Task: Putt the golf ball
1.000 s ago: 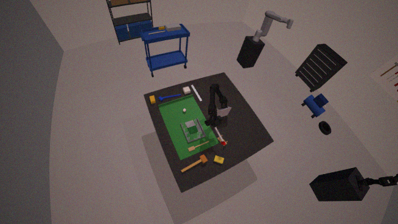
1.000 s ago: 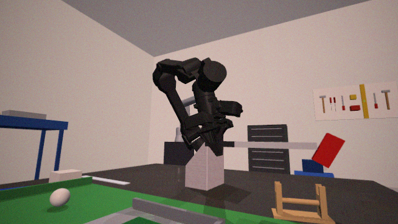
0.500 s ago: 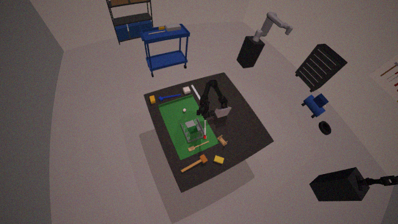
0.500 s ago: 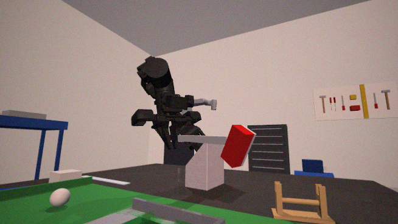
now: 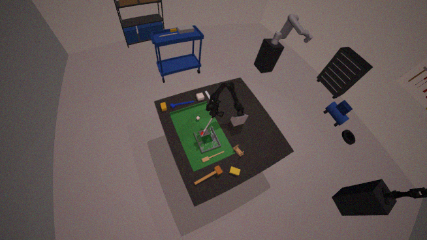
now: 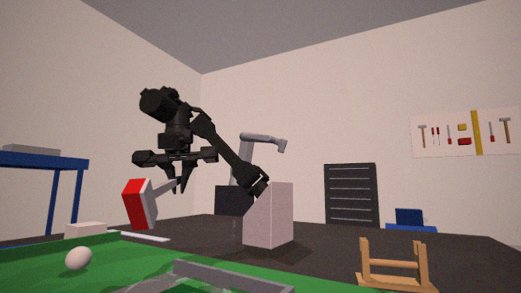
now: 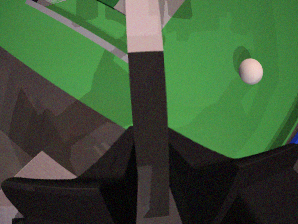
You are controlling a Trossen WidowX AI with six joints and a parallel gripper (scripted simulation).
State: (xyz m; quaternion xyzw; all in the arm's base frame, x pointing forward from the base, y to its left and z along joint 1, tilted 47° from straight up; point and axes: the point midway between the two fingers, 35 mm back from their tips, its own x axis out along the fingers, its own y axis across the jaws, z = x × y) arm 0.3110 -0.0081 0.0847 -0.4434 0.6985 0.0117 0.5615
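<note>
My gripper tip is now 9 cm short of the red putter, 8 cm to the right of it and 1 cm below it. Round my gripper tip: white golf ball 14 cm ahead, 11 cm to the right, 12 cm below; white bar 11 cm behind, 34 cm to the right, 15 cm below; green mat 17 cm ahead, 7 cm to the left, 15 cm below.
</note>
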